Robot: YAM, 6 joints.
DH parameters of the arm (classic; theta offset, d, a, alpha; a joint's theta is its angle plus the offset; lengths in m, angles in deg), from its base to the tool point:
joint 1: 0 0.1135 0.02 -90
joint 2: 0 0 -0.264 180
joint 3: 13.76 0 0.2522 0
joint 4: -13.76 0 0.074 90
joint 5: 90 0 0 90
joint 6: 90 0.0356 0 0
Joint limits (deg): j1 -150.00..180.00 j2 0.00..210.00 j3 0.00..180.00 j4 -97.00..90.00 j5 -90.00..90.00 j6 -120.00..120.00
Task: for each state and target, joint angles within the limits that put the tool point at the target. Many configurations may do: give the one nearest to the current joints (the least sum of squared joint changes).
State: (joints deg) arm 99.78 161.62 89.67 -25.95 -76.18 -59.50
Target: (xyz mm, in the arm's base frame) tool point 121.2 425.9 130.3
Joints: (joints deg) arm 69.59 129.63 89.97 -31.41 -79.14 -59.50
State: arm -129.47 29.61 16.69 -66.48 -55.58 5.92
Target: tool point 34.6 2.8 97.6
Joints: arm -121.92 34.11 0.00 -93.41 -51.57 5.92
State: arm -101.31 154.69 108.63 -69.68 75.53 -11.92
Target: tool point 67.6 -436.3 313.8
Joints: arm -76.68 124.09 123.84 -70.52 77.33 -11.92
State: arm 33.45 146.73 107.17 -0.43 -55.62 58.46
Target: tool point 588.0 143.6 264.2
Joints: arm 11.51 151.86 143.00 11.52 -41.03 58.46
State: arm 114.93 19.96 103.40 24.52 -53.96 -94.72
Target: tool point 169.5 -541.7 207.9
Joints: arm 110.46 0.00 142.48 42.01 -59.18 -94.72
